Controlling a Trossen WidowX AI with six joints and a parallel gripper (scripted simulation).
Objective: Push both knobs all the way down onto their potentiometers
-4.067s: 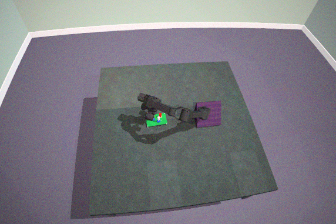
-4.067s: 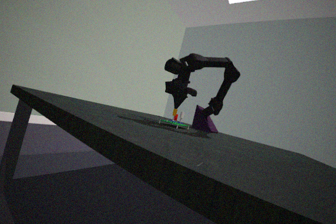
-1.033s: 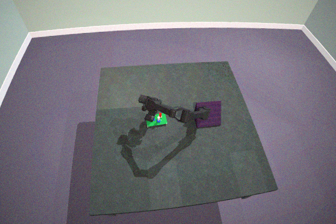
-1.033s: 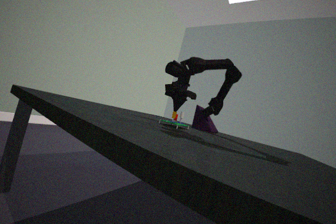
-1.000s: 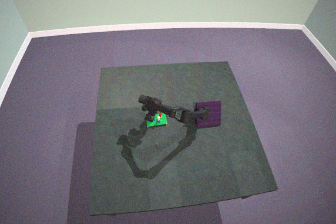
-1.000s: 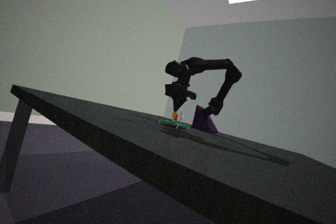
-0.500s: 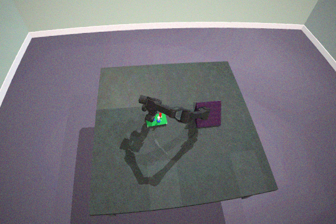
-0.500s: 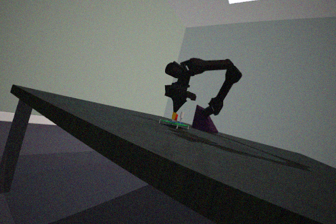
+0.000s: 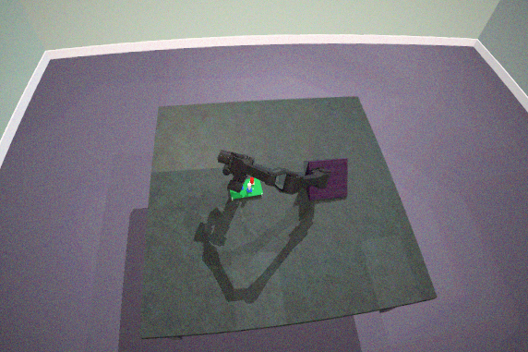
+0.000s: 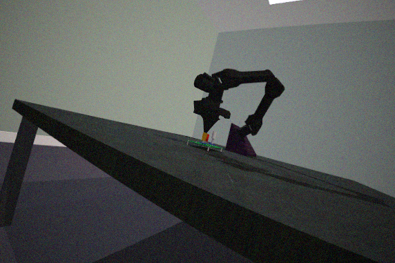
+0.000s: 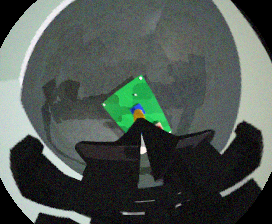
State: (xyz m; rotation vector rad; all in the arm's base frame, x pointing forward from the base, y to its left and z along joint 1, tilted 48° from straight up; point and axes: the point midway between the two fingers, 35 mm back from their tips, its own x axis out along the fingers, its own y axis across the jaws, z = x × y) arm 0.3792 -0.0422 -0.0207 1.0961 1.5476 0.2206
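The orange knob lies 1 cm below my gripper tip. The rest, counted from my gripper tip: red knob 6 cm behind, 2 cm to the right, 2 cm below.
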